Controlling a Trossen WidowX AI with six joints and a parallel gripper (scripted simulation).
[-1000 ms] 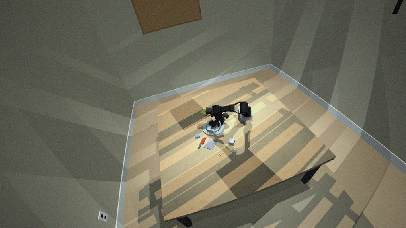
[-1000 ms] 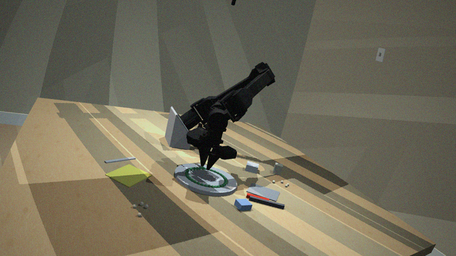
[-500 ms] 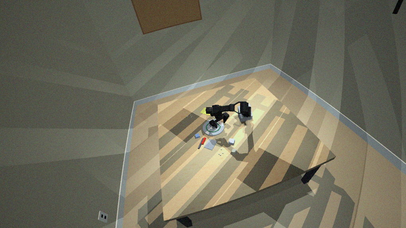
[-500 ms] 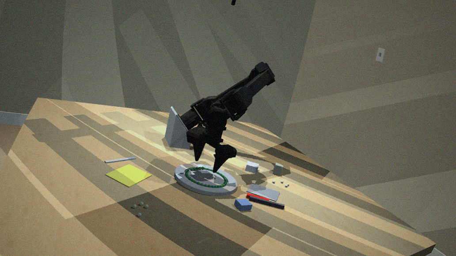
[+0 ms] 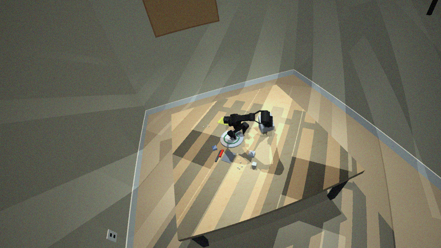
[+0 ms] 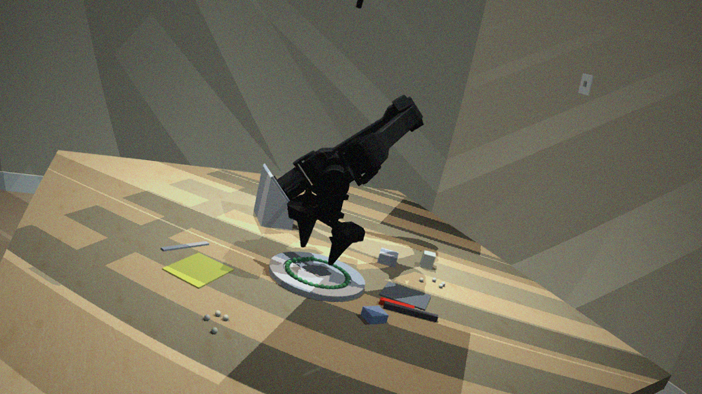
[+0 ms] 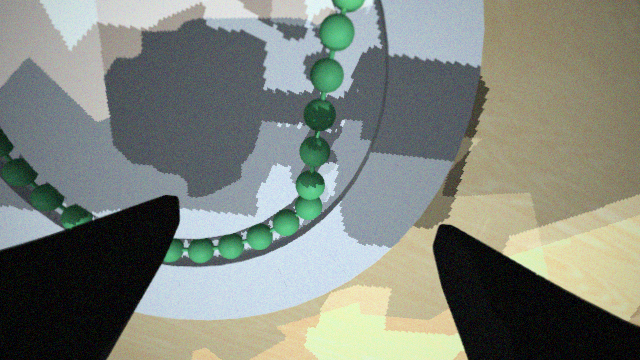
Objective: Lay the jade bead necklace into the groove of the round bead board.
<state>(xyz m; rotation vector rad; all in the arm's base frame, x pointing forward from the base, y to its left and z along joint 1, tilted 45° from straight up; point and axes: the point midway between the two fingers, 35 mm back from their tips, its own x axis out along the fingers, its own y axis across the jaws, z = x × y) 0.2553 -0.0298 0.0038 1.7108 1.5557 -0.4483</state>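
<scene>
Now: the round grey bead board 6 cm ahead of my gripper tip, 3 cm to the right of it and 1 cm below it. Also, from my gripper tip: grey plate (16 cm ahead, 14 cm to the left, 2 cm below); then blue block (23 cm ahead, 1 cm to the left, 1 cm below); then red and black pen (21 cm ahead, 9 cm to the left, 2 cm below).
</scene>
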